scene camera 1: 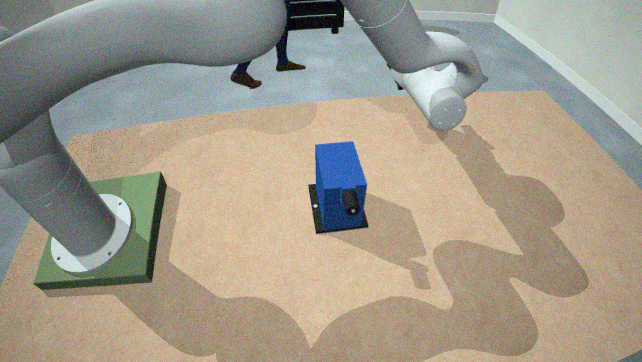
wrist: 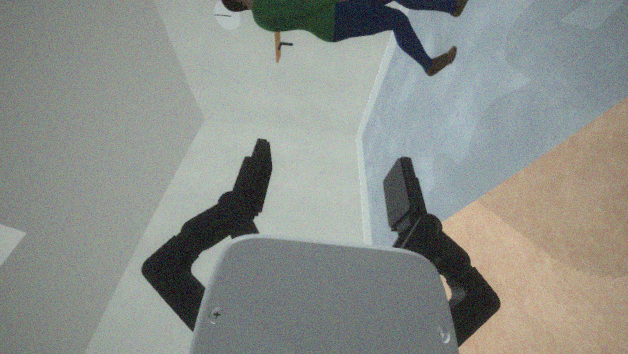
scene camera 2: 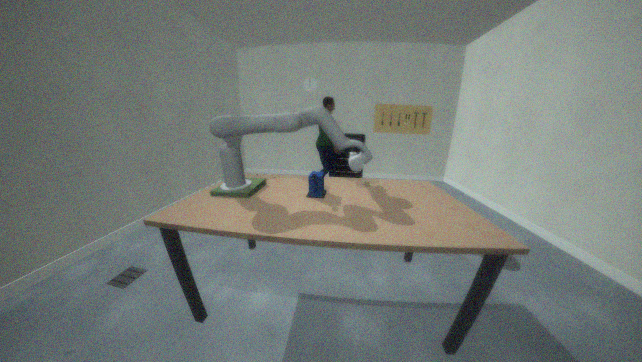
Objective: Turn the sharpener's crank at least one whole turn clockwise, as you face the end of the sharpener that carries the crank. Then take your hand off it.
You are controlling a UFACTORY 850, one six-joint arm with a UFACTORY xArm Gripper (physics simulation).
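The blue sharpener (scene camera 1: 338, 164) (scene camera 2: 315, 185) stands upright on a thin black base plate (scene camera 1: 321, 230) near the middle of the table. Its crank's black handle (scene camera 1: 351, 202) sticks out from the end facing scene camera 1, in front of the upper right of that end. The crank is too small to make out in scene camera 2. My gripper (wrist: 331, 161) is open, with nothing between its fingers. Its fingers are hidden behind the wrist in both scene views. The wrist is raised above the far right part of the table, well apart from the sharpener. The sharpener does not show in the wrist view.
The arm's base stands on a green block (scene camera 1: 142, 220) (scene camera 2: 256, 187) at the table's left. The forearm arches high over the table (scene camera 1: 240, 265) (scene camera 2: 450, 230). A person (scene camera 2: 325, 145) (wrist: 305, 17) and a black cabinet (scene camera 1: 315, 16) (scene camera 2: 356, 137) stand beyond the table's far edge.
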